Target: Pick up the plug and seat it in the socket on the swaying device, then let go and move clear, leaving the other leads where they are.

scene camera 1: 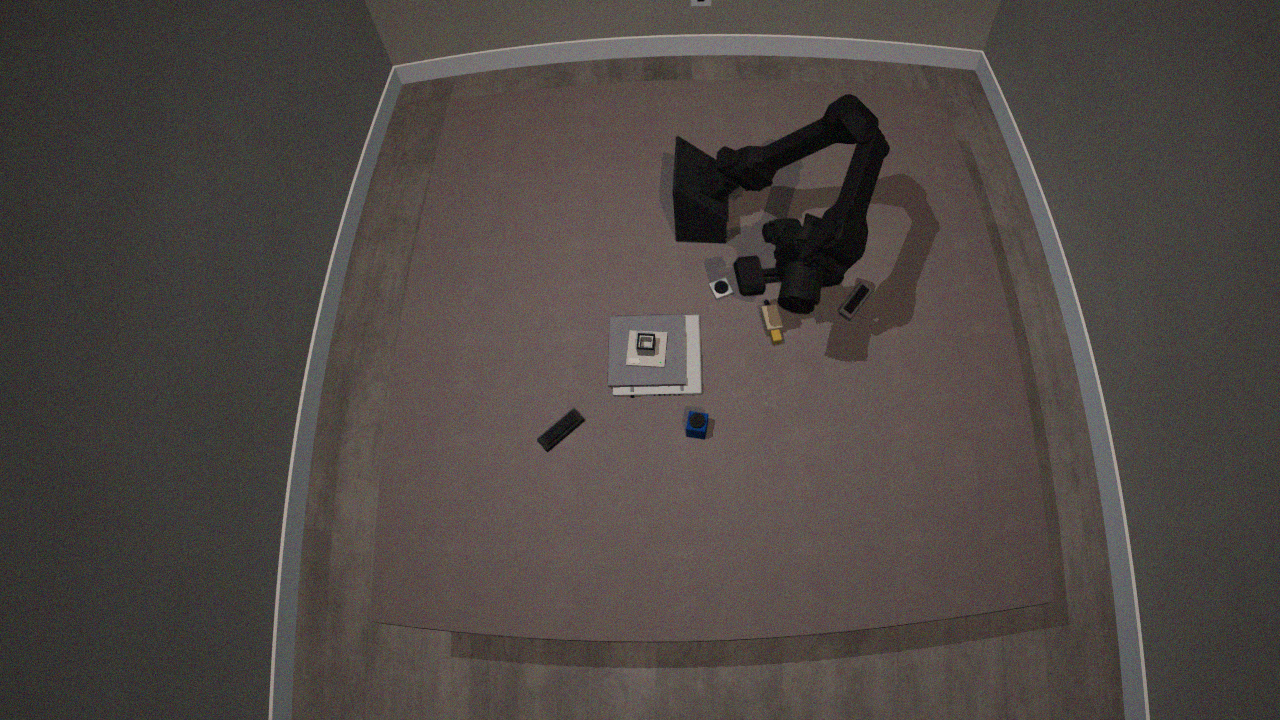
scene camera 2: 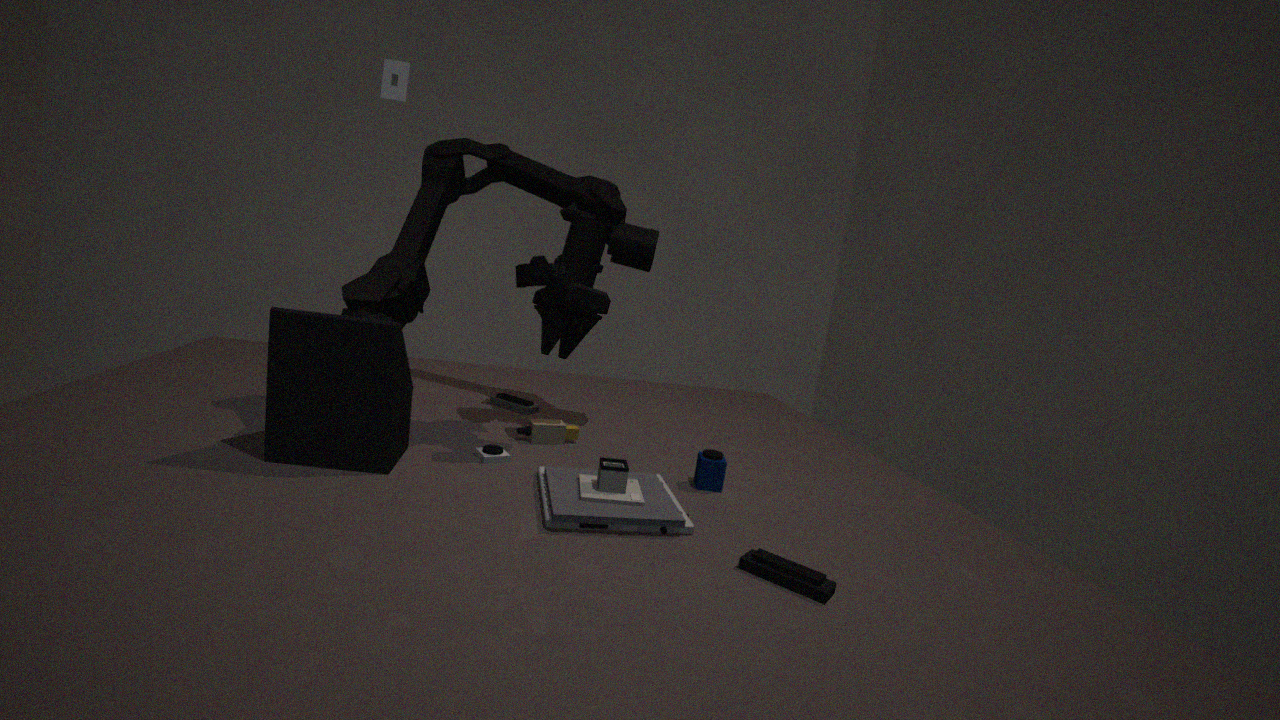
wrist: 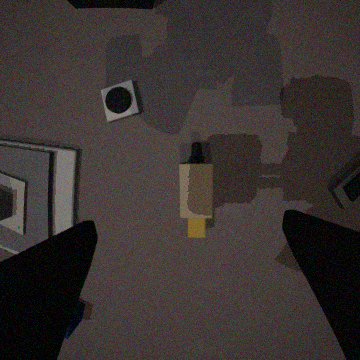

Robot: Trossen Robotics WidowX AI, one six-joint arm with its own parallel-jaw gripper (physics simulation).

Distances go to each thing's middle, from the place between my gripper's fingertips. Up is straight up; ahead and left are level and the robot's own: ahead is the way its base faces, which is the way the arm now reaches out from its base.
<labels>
Now: the device (scene camera 2: 611,498) 6 cm ahead of my hand, 22 cm to the right of it and 10 cm below it. Round my hand: blue lead (scene camera 2: 711,465) (21 cm ahead, 15 cm to the right, 10 cm below); then black bar (scene camera 2: 805,581) (20 cm ahead, 40 cm to the right, 12 cm below).
</labels>
